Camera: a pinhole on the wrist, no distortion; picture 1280 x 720 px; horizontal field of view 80.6 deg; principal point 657.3 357.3 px. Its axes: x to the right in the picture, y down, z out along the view. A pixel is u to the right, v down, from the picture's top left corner.
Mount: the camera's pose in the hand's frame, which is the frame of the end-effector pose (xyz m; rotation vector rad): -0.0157 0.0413 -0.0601 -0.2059 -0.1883 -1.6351
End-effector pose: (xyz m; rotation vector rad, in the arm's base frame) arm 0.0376 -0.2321 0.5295 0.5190 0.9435 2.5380
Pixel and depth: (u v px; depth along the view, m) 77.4 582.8 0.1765
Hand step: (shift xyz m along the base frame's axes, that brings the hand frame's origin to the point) -0.0540 -0.0835 0.2085
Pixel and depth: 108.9 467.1 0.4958
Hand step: -0.0374 -0.1338 0.5958
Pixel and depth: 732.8 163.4 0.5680
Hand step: 0.3353 0.1027 0.4172
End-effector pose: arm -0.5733 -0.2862 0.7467 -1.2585 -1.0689 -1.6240
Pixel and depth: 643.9 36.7 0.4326
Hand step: 0.2997 0.3010 -0.1089
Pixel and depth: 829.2 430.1 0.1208
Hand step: 0.0605 0.0465 0.0121
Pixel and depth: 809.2 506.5 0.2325
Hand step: 0.0938 0.1476 0.0639
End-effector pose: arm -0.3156 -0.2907 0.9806 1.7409 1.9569 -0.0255
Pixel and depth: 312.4 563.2 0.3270
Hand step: 0.3172 0.0530 -0.1428
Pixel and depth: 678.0 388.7 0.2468
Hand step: 0.1533 -0.0467 -0.1262
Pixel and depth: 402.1 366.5 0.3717
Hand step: 0.3332 -0.0437 -0.1546
